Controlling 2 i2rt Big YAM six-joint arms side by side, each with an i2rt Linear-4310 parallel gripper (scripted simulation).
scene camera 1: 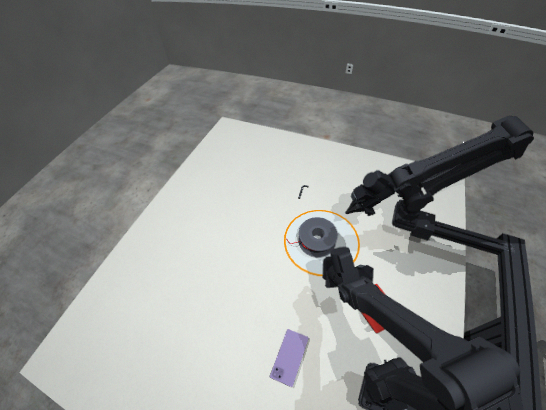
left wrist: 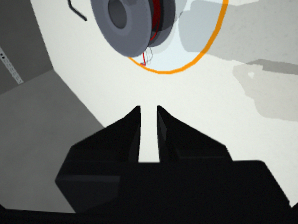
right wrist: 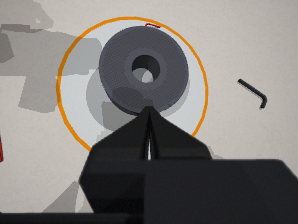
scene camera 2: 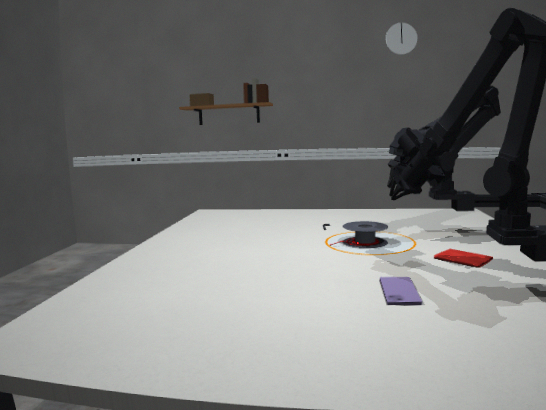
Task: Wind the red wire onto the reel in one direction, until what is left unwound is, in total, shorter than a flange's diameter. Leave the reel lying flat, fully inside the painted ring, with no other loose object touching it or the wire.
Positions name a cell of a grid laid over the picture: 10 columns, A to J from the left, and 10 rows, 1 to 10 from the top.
Labels:
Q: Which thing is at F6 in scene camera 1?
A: A dark grey reel.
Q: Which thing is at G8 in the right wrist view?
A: My right gripper.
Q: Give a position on a dark grey reel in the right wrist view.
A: E3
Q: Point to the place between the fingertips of my left gripper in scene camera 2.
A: H5

